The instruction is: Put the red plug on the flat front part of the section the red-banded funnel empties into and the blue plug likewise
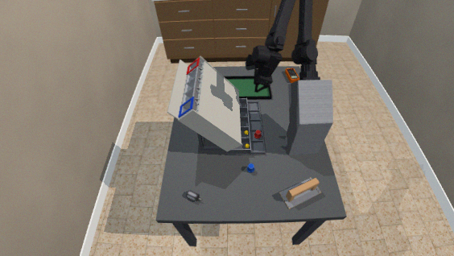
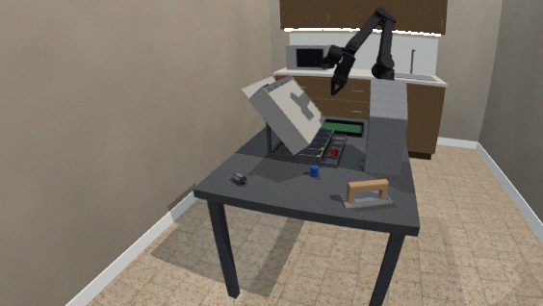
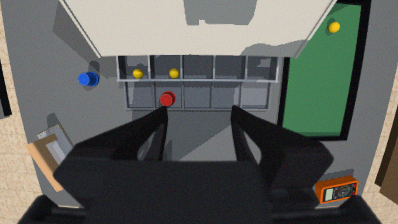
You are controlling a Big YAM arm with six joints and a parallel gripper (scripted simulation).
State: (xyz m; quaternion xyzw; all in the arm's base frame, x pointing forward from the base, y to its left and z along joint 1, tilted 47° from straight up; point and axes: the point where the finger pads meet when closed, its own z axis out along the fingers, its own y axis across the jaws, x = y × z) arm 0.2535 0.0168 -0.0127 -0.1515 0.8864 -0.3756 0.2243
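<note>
Now: the blue plug 29 cm to the left of my hand and 28 cm below it. The rest, counted from my hand: beige cover: 17 cm ahead, 2 cm to the left, 9 cm below; then green marble tray: 8 cm ahead, 32 cm to the right, 29 cm below; then red plug: 3 cm behind, 8 cm to the left, 27 cm below.
</note>
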